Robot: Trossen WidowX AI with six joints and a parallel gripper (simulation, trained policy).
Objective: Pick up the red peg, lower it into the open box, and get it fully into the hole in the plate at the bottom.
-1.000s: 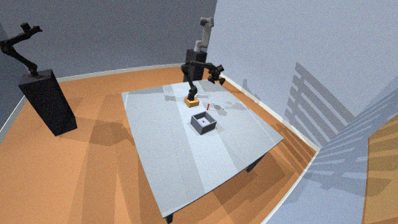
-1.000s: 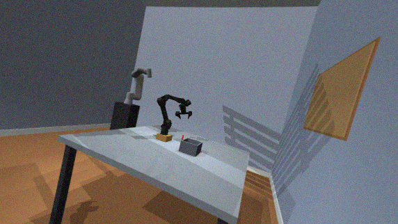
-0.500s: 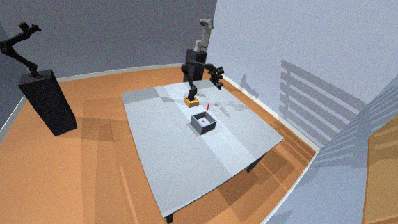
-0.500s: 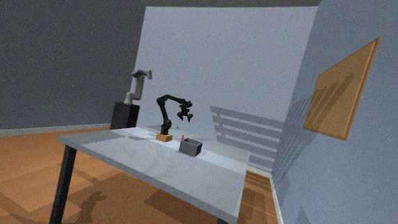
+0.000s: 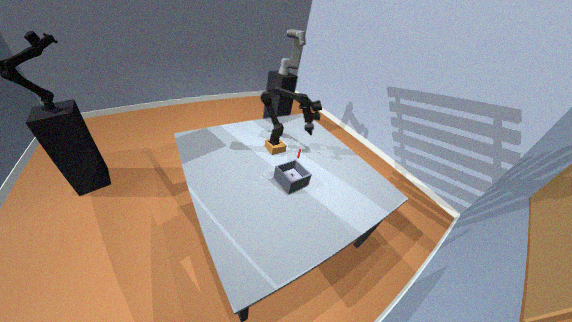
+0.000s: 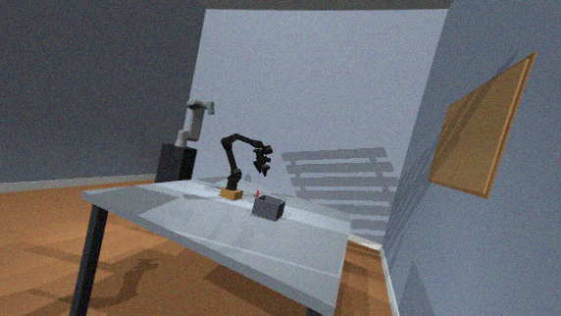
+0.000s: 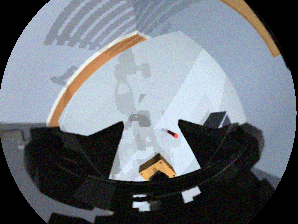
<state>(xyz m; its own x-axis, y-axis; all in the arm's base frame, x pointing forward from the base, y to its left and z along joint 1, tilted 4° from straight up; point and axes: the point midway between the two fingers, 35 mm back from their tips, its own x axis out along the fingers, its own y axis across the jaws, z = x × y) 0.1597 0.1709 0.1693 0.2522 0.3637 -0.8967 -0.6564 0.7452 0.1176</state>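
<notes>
Right now the red peg is 15 cm below my gripper tip, 10 cm to the right of it and 2 cm ahead of it. The rest, counted from my gripper tip: box 32 cm to the right, 16 cm below, 16 cm ahead.
</notes>
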